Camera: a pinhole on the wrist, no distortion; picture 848 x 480 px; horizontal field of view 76.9 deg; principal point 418.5 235.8 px. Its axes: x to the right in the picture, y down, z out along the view. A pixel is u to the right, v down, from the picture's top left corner.
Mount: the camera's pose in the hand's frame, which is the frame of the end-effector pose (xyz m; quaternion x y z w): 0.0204 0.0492 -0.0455 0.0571 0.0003 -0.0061 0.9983
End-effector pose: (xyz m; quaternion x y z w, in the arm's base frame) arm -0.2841 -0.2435 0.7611 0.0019 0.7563 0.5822 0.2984
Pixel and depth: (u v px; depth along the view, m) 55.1 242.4 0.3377
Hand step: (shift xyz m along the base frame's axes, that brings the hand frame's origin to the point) 0.2979 0.1881 0.0677
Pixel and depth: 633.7 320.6 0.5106
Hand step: 0.0031 0.5158 -0.1089
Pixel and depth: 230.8 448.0 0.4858
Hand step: 0.2654 0.4126 0.1658
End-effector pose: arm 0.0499 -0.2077 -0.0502 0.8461 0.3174 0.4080 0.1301
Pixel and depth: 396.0 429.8 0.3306
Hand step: 0.2894 -0.0836 -0.1203
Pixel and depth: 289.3 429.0 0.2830
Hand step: 0.2209 -0.1119 -0.1279
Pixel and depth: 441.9 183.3 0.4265
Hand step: 0.2888 0.0709 -0.2328
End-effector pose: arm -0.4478 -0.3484 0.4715 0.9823 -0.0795 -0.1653 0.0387
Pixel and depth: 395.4 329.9 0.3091
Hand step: -0.0912 -0.0818 -0.2478
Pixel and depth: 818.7 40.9 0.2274
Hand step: 0.1293 0.0197 -0.2276
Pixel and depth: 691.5 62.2 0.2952
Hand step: 0.0921 0.0398 -0.2855
